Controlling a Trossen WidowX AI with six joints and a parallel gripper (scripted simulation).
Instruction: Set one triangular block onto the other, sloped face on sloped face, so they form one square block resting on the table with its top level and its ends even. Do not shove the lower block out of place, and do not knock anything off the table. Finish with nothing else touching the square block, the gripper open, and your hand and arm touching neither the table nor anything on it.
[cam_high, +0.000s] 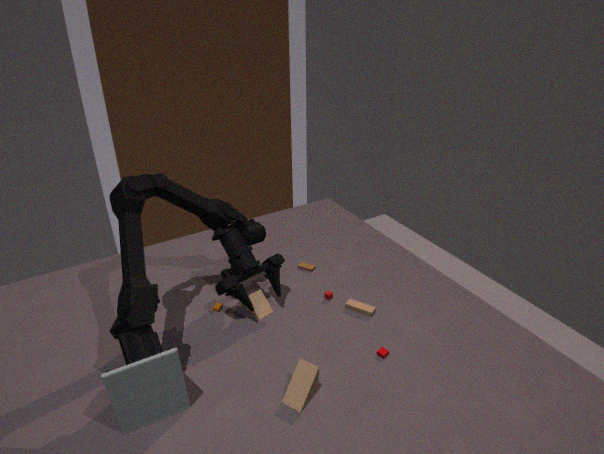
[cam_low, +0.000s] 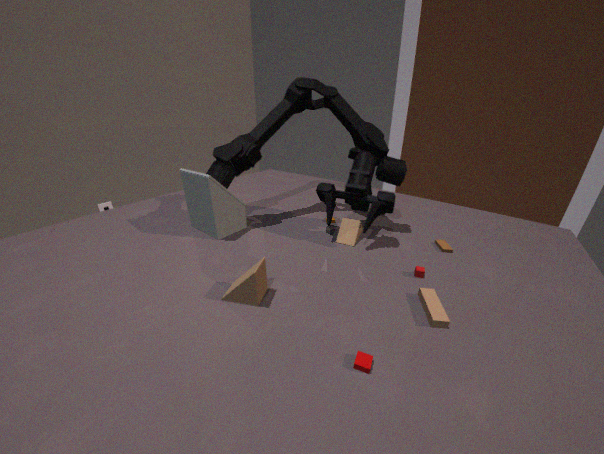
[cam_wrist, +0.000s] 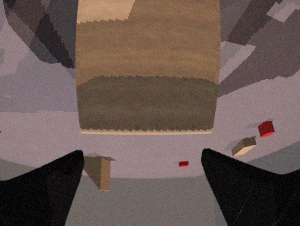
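Now: the small orange block 11 cm to the left of my gripper tip, 9 cm behind it and 4 cm below it. Round my gripper tip: small tan tile: 21 cm ahead, 12 cm to the left, 4 cm below; then flat tan plank: 21 cm ahead, 12 cm to the right, 4 cm below.
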